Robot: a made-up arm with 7 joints.
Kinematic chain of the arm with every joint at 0, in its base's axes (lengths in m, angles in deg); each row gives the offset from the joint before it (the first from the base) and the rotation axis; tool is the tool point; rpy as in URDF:
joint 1: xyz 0 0.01 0.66 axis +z
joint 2: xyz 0 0.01 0.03 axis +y
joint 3: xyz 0.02 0 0.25 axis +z
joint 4: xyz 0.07 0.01 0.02 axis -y
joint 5: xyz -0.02 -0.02 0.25 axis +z
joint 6: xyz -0.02 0.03 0 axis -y
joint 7: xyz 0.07 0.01 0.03 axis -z
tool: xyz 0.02 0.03 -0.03 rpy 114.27 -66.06 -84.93
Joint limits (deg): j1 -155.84..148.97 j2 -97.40..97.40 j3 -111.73..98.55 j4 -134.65..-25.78 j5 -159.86..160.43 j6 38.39..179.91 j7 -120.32..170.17
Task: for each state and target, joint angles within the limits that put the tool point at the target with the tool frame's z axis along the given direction. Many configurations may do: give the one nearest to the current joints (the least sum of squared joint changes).
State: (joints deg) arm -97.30 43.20 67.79 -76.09 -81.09 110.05 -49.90
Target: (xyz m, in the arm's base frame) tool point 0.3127 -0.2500 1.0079 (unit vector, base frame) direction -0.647 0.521 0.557
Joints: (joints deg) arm -102.78 -4.54 61.69 -74.42 -97.38 90.46 -23.32
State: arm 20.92 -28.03 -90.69 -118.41 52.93 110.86 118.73
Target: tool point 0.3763 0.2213 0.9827 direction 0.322 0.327 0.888
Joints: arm 66.15 9.68 -35.86 -80.87 86.57 114.06 143.52
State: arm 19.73 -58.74 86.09 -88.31 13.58 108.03 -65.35
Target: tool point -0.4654 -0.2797 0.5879 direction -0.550 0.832 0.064
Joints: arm 60.72 -97.40 98.55 -53.99 53.30 62.01 -98.89
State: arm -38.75 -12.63 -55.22 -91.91 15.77 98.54 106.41
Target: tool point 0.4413 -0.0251 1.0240 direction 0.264 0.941 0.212
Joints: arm 8.44 6.46 -13.81 -80.58 20.99 102.28 126.64
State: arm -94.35 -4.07 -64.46 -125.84 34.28 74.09 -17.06
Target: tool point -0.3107 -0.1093 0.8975 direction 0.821 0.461 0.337
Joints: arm -111.60 -26.49 -48.65 -129.96 29.21 81.74 27.64
